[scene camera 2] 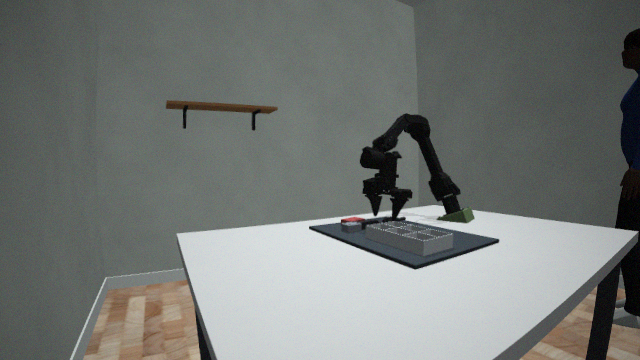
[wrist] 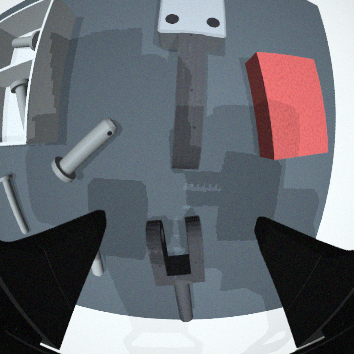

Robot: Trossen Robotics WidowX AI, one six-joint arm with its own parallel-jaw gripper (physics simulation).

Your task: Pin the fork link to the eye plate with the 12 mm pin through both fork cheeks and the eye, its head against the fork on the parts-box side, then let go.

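Places are measured from the arm's base along level axes (x ahead, y right, z down), in centimetres.
Pixels of known places: gripper, fingertip midpoint: (scene camera 2: 384,218) (wrist: 182,222); arm's base, origin of the base link: (scene camera 2: 453,212).
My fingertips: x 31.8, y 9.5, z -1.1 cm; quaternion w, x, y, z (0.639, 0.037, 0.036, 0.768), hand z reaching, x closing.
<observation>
For each thing: its top centre in the pictures, then the offset to it from my fingertips. Level surfaces: height alone.
- dark fork link, middle of its top: (wrist: 180,290) (scene camera 2: 395,216) dx -5.5, dy -0.7, dz +0.2 cm
- thick headed pin, middle of its top: (wrist: 76,148) dx +4.9, dy -5.7, dz +0.6 cm
- parts box, middle of its top: (scene camera 2: 407,229) dx +13.0, dy -17.8, dz -0.9 cm
- thin pin, middle of its top: (wrist: 8,208) dx +1.5, dy -14.8, dz +1.2 cm
- red block, middle of its top: (wrist: 298,103) (scene camera 2: 353,218) dx +6.3, dy +8.3, dz +0.6 cm
- dark mat, its level: dz +2.6 cm
- white table, its level: dz +3.6 cm
The dark fork link (wrist: 195,250) lies on the mat in the wrist view, its two cheeks facing the eye plate and its stem pointing away. The eye plate (wrist: 192,22) (scene camera 2: 351,228) has a pale block with dark holes and a dark bar. The bar's end is apart from the fork, with a gap between them. A thick headed pin (wrist: 86,148) lies slanted left of the bar; its size cannot be read. Another pin (wrist: 98,266) is mostly hidden by the left finger. My gripper (wrist: 182,222) (scene camera 2: 386,216) is open and empty above the mat, its fingers on either side of the fork.
The parts box (wrist: 52,85) (scene camera 2: 437,246), holding pins, stands at the left in the wrist view. A thin pin (wrist: 16,207) lies below it. A red block (wrist: 295,107) (scene camera 2: 353,219) lies right of the bar. The dark mat (scene camera 2: 417,261) lies on the white table (scene camera 2: 300,300).
</observation>
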